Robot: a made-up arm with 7 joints.
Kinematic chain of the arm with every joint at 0, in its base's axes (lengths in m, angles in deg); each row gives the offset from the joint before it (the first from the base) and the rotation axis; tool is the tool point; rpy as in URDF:
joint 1: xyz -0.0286 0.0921 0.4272 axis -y
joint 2: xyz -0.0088 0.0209 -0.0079 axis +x
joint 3: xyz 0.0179 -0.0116 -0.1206 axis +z
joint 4: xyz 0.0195 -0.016 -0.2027 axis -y
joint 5: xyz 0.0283 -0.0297 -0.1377 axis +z
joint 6: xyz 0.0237 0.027 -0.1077 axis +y
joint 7: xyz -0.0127 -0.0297 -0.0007 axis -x
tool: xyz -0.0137 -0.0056 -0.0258 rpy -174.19 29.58 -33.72
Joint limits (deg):
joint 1: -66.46..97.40
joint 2: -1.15..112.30
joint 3: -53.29..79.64
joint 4: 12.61..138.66
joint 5: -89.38..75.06
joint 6: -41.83..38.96
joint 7: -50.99..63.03
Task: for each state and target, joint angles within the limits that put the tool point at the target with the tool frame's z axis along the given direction. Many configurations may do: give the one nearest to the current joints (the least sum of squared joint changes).
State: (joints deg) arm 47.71 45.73 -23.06 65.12 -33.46 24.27 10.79
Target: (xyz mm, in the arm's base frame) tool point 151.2 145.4 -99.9 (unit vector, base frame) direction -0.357 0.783 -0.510
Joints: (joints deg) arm -1.62 6.94 7.63 36.95 -14.09 38.96 -16.97
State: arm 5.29 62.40 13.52 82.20 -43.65 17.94 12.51
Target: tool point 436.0 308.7 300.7 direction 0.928 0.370 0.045
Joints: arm 40.27 38.71 -3.30 64.07 -34.47 -8.10 33.36
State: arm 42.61 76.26 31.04 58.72 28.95 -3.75 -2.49
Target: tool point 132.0 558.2 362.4 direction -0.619 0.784 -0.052
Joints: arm 11.87 46.58 69.52 71.63 2.85 -1.05 -36.73
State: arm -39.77 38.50 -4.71 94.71 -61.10 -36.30 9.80
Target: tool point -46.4 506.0 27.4 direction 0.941 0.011 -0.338
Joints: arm -43.07 60.71 0.61 45.64 -69.61 -36.11 -42.30
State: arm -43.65 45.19 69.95 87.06 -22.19 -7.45 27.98
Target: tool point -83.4 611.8 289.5 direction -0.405 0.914 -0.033
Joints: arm -66.46 55.82 79.64 54.37 -59.98 10.49 55.92
